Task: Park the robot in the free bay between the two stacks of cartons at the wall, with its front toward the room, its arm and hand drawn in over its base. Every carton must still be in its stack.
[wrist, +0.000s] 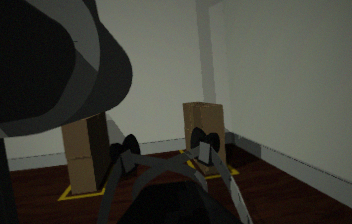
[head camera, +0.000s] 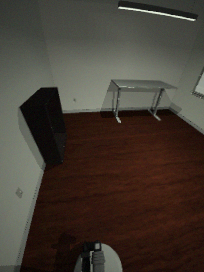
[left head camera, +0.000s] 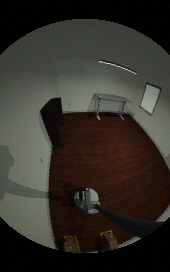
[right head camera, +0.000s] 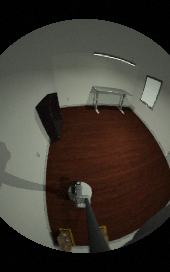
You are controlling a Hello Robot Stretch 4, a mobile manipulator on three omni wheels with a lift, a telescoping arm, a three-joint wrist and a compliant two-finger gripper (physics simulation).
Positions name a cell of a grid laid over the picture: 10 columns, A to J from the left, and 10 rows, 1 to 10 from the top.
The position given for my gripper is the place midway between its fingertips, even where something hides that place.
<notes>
I see my gripper (wrist: E7) and a dark cabinet (head camera: C5).
The dark cabinet is seen too in the left head camera view (left head camera: D5) and in the right head camera view (right head camera: C5).
</notes>
